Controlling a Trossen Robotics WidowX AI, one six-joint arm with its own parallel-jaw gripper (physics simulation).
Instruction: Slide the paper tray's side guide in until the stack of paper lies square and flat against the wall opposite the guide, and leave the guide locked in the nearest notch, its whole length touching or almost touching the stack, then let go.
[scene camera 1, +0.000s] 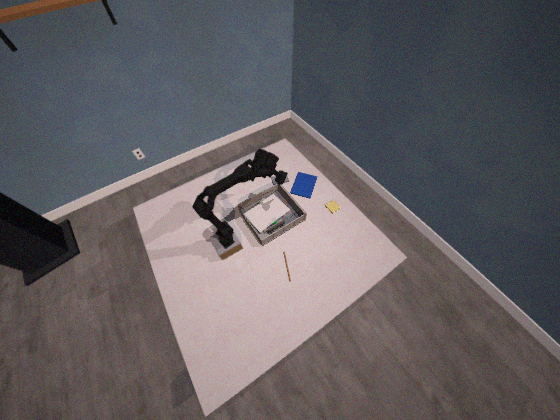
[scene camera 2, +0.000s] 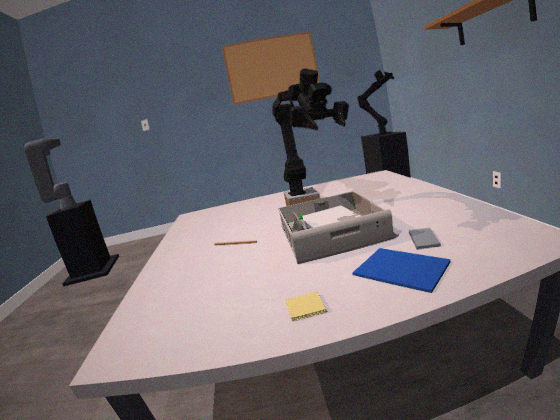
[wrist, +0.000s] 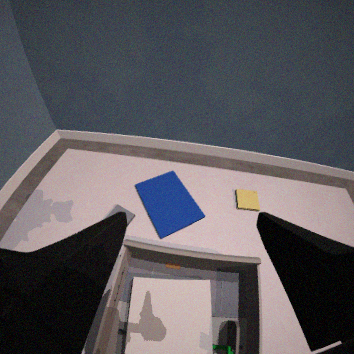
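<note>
The grey paper tray stands on the table. The white paper stack lies inside it, its long edges roughly parallel to the side walls in the wrist view. One long edge lies close to the wall opposite the guide; contact is unclear. The grey side guide, with a green part, stands close along the stack's other side; whether they touch, and its notch, cannot be made out. My gripper is open and empty, high above the tray.
A blue book and a yellow notepad lie beyond the tray. A small grey flat item lies near the tray's corner. A pencil lies off the guide's side.
</note>
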